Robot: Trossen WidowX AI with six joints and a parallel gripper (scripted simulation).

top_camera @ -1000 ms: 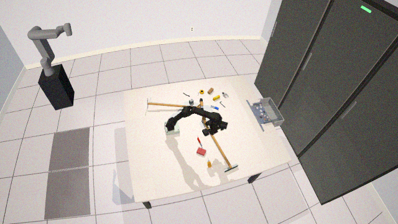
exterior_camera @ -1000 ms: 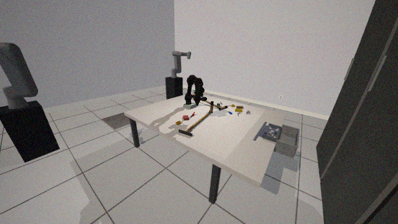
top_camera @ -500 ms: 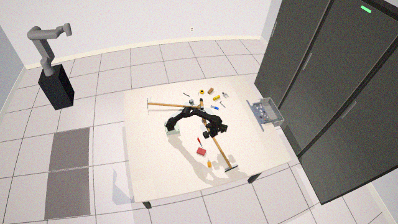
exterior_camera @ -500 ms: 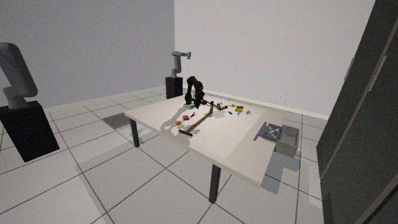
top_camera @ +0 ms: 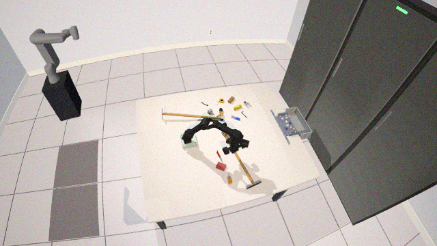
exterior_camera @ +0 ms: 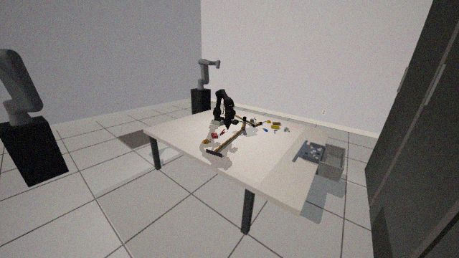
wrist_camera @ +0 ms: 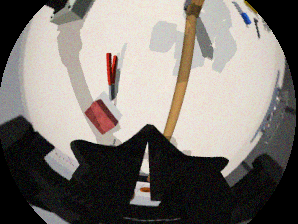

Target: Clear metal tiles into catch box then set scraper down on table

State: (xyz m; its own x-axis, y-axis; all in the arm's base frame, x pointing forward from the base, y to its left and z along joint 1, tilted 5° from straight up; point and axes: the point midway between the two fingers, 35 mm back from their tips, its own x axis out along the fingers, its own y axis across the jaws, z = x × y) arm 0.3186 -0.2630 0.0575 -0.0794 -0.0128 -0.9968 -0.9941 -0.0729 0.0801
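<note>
My gripper tip is 5 cm short of the long scraper, 2 cm above it and 1 cm to the left of it. The rest, counted from my gripper tip: red block 11 cm behind, 8 cm below, 5 cm to the right; then orange item 19 cm to the right, 9 cm behind, 7 cm below; then red tool 9 cm behind, 7 cm below, 4 cm to the left.
</note>
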